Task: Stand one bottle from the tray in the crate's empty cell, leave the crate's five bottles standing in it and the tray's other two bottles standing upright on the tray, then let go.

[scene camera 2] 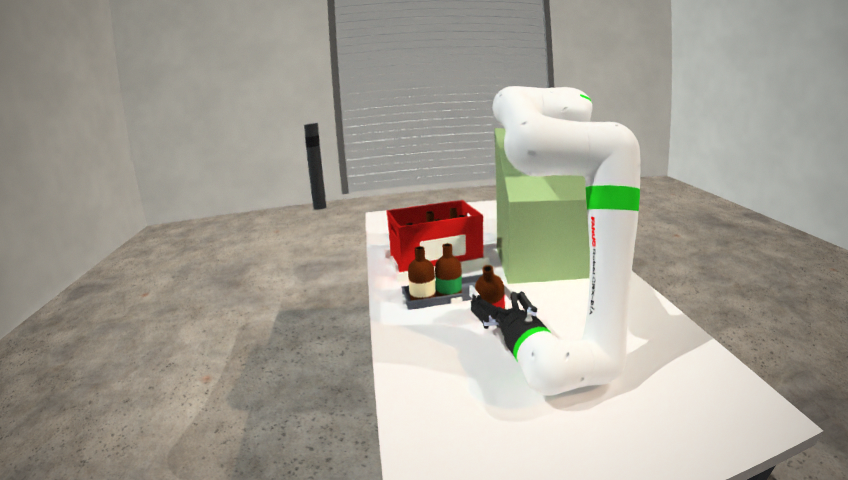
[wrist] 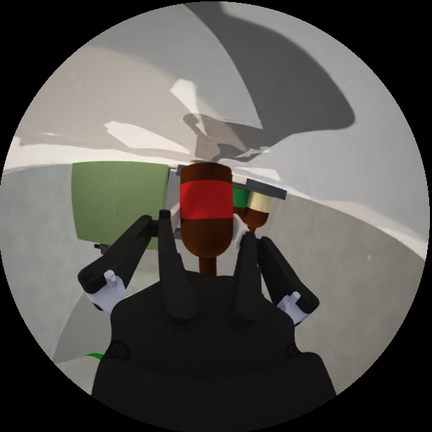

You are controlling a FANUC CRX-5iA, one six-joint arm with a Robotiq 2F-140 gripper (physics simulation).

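Observation:
My gripper (scene camera 2: 495,299) (wrist: 206,215) is shut on the brown bottle with a red label (scene camera 2: 489,287) (wrist: 206,200). The bottle is roughly upright, low over the table in front of the tray's right end; a gap under its base is hard to tell. A cream-label bottle (scene camera 2: 421,273) (wrist: 260,201) and a green-label bottle (scene camera 2: 448,271) (wrist: 240,197) stand on the dark tray (scene camera 2: 420,303) (wrist: 270,189). The red crate (scene camera 2: 471,237) stands behind the tray. Some dark bottle necks (scene camera 2: 430,216) show inside it; its walls hide the cells, so the empty one cannot be made out.
A tall green block (scene camera 2: 544,240) (wrist: 120,200) stands on the white table (scene camera 2: 440,416), right of the crate and behind the held bottle. The arm's upright white link (scene camera 2: 609,267) is on the right. A dark post (scene camera 2: 315,169) stands on the floor beyond the table.

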